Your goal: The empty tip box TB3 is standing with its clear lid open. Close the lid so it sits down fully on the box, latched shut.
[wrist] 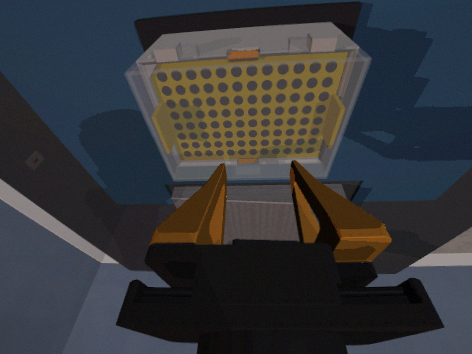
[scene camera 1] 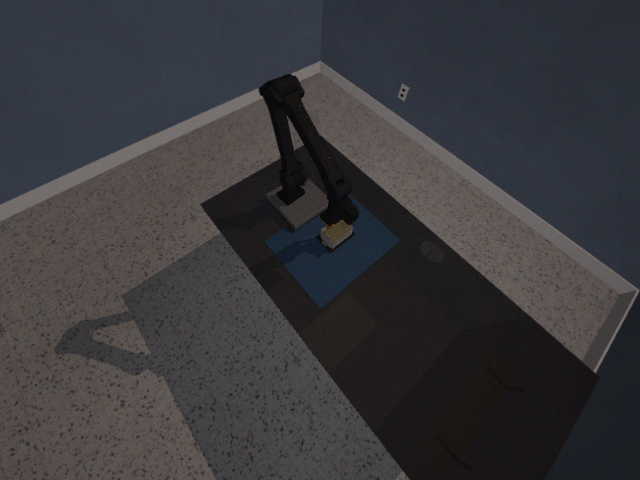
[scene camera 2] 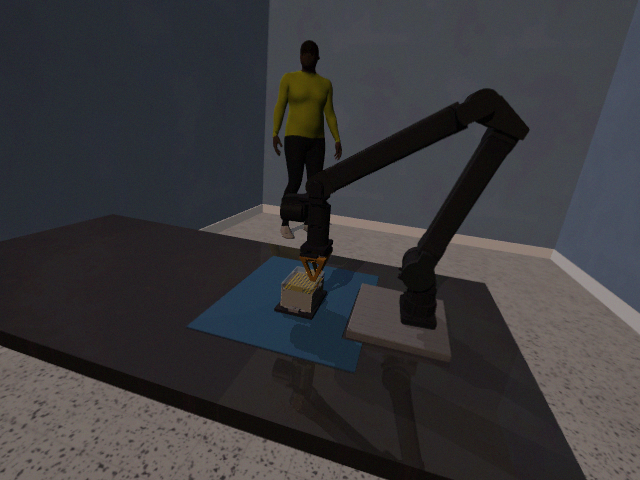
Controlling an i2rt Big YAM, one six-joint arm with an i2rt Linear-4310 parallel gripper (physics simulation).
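Where they show: gripper, fingertip midpoint: (wrist: 257,168) (scene camera 1: 331,224) (scene camera 2: 315,277); arm's base, link origin: (scene camera 1: 291,194) (scene camera 2: 416,313).
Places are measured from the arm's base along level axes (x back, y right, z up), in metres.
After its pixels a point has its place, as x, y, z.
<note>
The tip box TB3 (scene camera 1: 333,240) {-0.341, 0.056, 0.052} (scene camera 2: 297,300) {-0.311, -0.061, 0.010} (wrist: 270,36) {-0.351, 0.019, 0.009} stands upright in a dark base, with a yellow perforated deck on top. Its clear lid (scene camera 2: 301,270) {-0.328, 0.036, 0.052} (wrist: 200,171) {-0.282, -0.039, 0.052} lies over the deck, its walls around the top of the box. It is see-through and dim, so I cannot tell whether it sits fully down or is latched. My gripper (scene camera 1: 330,225) {-0.280, 0.004, 0.052} (scene camera 2: 313,279) {-0.280, 0.004, 0.052} (wrist: 257,168) {-0.280, 0.004, 0.052} is half open and empty, pointing down. Its fingertips are at the lid's edge on the arm's side; whether they touch it is unclear. Orange tabs show at both long edges in the wrist view.
The box and base stand on a blue mat (scene camera 1: 323,289) {-0.450, 0.224, -0.025} (scene camera 2: 227,320) {-0.462, -0.153, -0.025} on the dark table (scene camera 1: 403,320) {-0.770, 0.081, -0.028} (scene camera 2: 129,289) {-0.782, -0.099, -0.028}. The arm's pale mounting board (scene camera 1: 297,219) {-0.133, 0.079, 0.006} (scene camera 2: 372,315) {-0.114, -0.047, -0.002} is close to the mat. A person (scene camera 2: 307,105) in yellow stands beyond the table.
</note>
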